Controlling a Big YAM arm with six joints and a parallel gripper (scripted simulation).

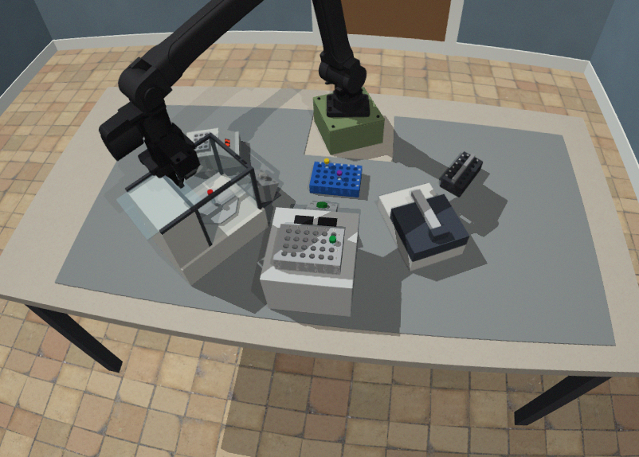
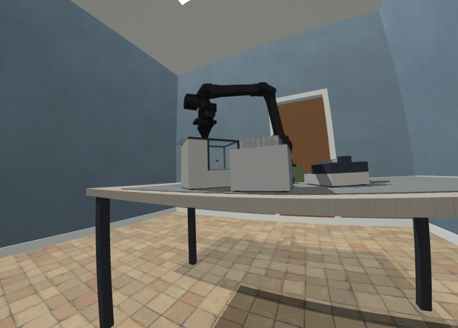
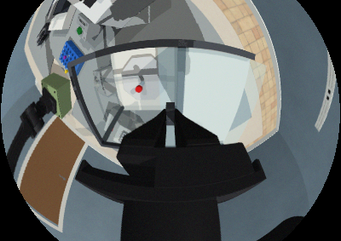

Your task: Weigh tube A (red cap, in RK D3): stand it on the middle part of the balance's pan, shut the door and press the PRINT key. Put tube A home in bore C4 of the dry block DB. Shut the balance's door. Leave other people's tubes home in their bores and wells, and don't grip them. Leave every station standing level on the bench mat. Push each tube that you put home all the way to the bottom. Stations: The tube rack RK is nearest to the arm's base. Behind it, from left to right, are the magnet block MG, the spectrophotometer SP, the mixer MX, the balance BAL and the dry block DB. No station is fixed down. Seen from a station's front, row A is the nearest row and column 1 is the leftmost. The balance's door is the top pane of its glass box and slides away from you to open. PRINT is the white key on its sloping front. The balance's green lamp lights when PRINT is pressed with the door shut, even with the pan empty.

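Right now the balance door is 2 cm to the right of my hand, 2 cm ahead of it and 1 cm below it. From my hand the other things lie so: blue tube rack RK (33 cm to the left, 21 cm below, 18 cm behind); grey well block (28 cm to the left, 13 cm ahead, 7 cm below); spectrophotometer SP (53 cm to the left, 15 cm below, 2 cm behind).
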